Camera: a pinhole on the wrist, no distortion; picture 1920 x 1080 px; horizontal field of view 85.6 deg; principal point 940.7 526.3 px. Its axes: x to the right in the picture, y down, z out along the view. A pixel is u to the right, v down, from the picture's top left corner.
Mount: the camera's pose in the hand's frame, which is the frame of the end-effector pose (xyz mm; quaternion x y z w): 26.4 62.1 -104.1 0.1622 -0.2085 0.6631 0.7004
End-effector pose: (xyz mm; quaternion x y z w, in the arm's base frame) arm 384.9 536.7 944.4 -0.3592 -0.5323 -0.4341 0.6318
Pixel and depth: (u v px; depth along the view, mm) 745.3 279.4 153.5
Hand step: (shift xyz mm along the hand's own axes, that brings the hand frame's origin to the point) 50.0 -42.6 15.1
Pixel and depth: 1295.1 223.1 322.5
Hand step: 99.3 -11.8 234.0
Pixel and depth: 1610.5 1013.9 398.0
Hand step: -182.1 95.8 359.5
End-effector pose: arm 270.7 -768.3 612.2 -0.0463 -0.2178 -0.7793 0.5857
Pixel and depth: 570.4 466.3 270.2
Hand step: 17.9 -158.2 80.2
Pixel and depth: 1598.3 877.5 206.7
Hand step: -54.9 75.7 136.8
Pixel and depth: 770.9 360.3 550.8
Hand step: 68.9 -299.0 328.4
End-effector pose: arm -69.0 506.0 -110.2 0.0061 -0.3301 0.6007 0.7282
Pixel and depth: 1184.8 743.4 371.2
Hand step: -76.7 -44.3 255.8
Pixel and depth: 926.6 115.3 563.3
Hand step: 205.3 -243.4 387.7
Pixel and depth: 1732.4 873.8 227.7
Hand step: -61.3 102.4 176.2
